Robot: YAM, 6 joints.
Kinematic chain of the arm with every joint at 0, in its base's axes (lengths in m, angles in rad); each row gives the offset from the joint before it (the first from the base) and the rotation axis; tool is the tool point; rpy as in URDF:
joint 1: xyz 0 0 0.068 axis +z
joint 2: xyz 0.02 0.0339 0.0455 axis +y
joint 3: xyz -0.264 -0.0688 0 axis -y
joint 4: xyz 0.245 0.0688 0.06 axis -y
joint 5: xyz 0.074 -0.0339 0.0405 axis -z
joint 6: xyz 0.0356 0 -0.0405 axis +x
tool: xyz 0 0 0 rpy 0 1.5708 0
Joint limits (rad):
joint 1: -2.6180..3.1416
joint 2: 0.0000..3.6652
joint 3: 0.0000..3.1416
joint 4: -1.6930..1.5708
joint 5: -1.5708..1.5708
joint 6: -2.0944..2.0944
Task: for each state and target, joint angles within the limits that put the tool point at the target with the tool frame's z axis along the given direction. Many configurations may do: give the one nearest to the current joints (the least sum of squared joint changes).
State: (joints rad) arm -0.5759 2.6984 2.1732 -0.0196 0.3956 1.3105
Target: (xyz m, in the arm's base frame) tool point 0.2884 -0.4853 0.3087 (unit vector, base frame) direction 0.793 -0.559 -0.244
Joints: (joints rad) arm -1.0610 2.3940 2.3302 -0.2082 -0.4326 1.3105
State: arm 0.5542 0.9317 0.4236 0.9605 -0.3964 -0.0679
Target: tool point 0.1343 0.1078 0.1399 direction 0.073 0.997 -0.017
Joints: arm 0.5021 1.3967 0.0021 1.3634 -0.9954 -0.0679
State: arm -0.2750 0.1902 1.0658 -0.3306 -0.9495 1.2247
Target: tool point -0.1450 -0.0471 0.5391 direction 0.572 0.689 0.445
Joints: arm 0.4088 0.4867 1.9426 -0.9476 -0.4169 1.2247
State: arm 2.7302 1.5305 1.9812 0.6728 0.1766 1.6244
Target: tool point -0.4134 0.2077 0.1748 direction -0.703 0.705 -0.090
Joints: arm 2.7021 2.1127 1.2129 0.8040 0.3459 1.6244
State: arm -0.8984 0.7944 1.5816 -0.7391 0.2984 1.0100
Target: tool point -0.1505 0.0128 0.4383 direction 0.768 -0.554 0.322
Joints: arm -0.1809 0.1336 1.4975 -1.0038 0.4189 1.0100
